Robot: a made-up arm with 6 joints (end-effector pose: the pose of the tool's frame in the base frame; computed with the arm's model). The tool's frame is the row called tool. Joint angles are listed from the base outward.
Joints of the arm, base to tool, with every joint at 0 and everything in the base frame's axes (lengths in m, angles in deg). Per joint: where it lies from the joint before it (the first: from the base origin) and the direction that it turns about. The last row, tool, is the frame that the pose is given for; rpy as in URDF.
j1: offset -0.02 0.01 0.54 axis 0 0 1
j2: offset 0 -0.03 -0.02 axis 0 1 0
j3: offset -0.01 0.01 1.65 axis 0 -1 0
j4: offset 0.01 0.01 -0.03 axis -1 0 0
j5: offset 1.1 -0.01 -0.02 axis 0 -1 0
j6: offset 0 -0.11 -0.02 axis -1 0 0
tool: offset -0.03 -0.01 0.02 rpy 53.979 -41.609 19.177
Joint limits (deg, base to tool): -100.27..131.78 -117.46..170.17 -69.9..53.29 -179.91..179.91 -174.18..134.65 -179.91..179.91
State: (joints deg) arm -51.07 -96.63 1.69 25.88 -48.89 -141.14
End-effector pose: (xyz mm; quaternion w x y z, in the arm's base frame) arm -1250.2 1321.2 1366.9 0.1132 -0.5177 0.7450 -0.4051
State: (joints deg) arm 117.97 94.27 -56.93 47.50 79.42 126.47
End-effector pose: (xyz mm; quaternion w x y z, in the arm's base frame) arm -227.4 647.8 -141.4 0.4844 0.3048 -0.0615 -0.8177
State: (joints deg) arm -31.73 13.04 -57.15 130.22 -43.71 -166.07
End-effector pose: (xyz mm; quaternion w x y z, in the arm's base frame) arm 677.3 -372.0 1159.1 0.7503 0.4406 -0.3430 -0.3540
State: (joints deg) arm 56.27 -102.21 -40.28 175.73 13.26 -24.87
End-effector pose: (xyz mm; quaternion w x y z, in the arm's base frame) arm -741.6 -846.2 1122.2 0.5971 -0.6073 -0.4004 0.3382
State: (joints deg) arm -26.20 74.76 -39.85 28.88 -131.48 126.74
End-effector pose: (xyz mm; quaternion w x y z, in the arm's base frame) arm 979.4 -578.7 -61.5 0.5973 -0.4995 -0.5531 -0.2964
